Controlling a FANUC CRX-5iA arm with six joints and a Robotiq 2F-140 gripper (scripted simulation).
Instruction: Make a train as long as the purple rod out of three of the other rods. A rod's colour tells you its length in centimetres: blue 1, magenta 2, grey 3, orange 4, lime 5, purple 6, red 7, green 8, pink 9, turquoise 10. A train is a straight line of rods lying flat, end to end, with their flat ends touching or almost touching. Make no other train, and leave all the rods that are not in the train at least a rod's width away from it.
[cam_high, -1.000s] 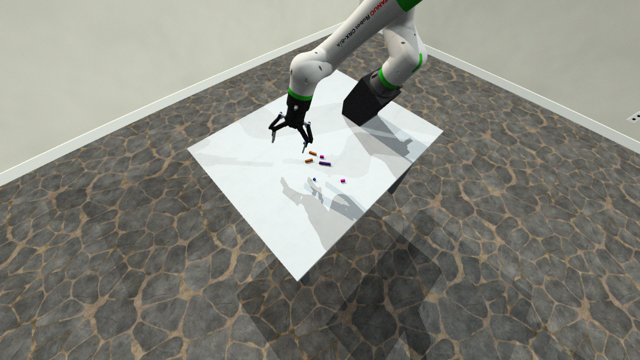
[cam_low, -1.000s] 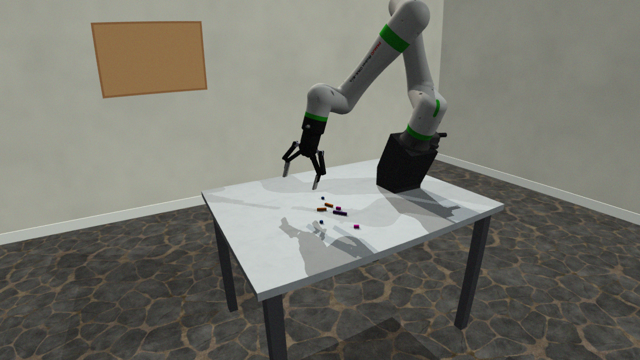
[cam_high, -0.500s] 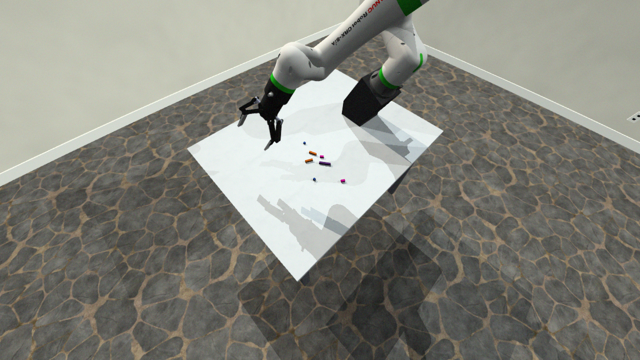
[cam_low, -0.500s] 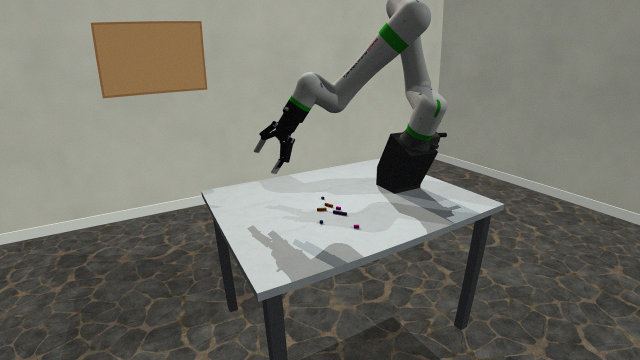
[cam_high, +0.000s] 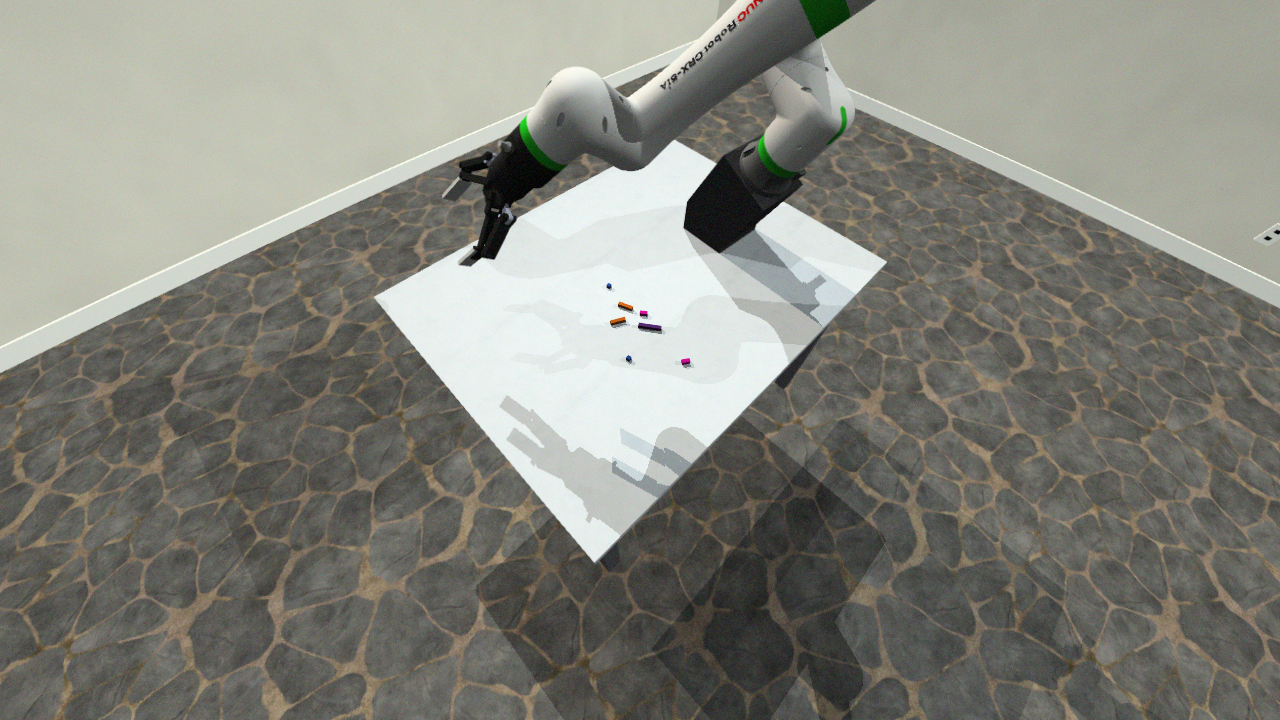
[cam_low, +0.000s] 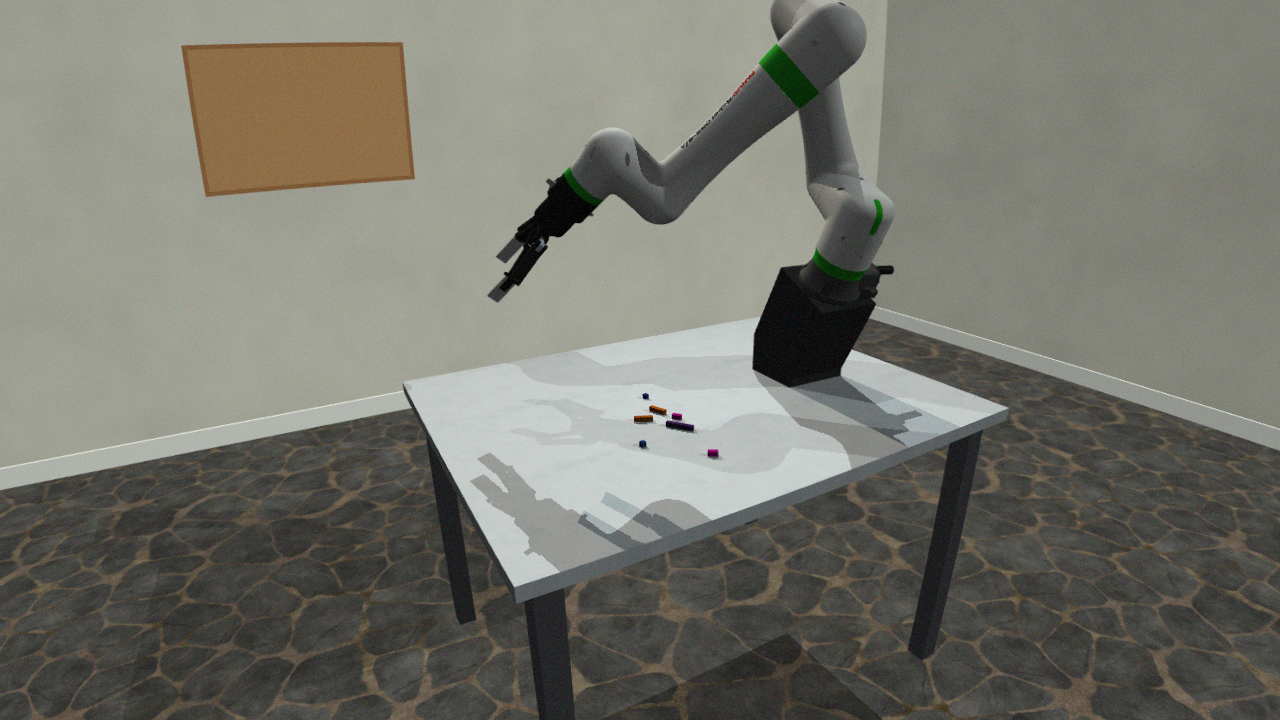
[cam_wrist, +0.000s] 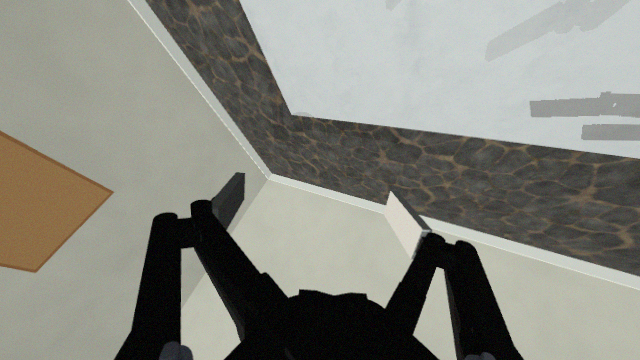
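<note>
The purple rod is 31 cm behind my hand, 25 cm to the left of it and 30 cm below it.
</note>
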